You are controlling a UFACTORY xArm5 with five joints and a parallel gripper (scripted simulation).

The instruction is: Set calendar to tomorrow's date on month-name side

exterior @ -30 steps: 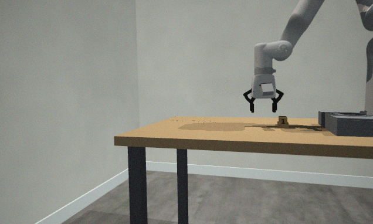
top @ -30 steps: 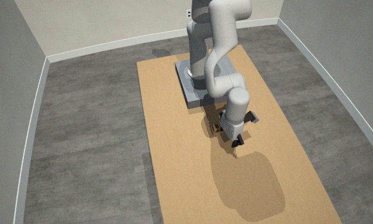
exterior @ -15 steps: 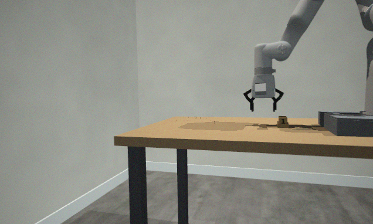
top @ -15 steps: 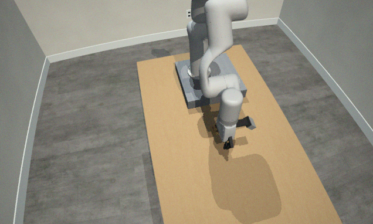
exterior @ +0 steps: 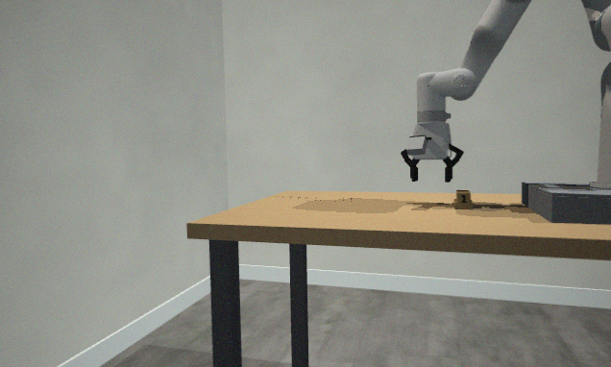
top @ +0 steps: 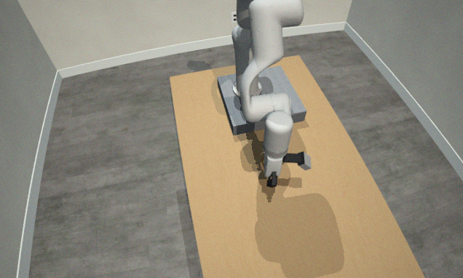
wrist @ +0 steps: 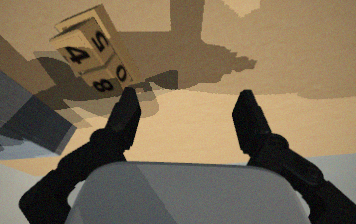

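The wooden cube lies 8 cm behind my hand, 2 cm to the left of it and 5 cm below it. From my hand the other things lie so: wooden tray 8 cm behind, 4 cm to the left, 6 cm below.
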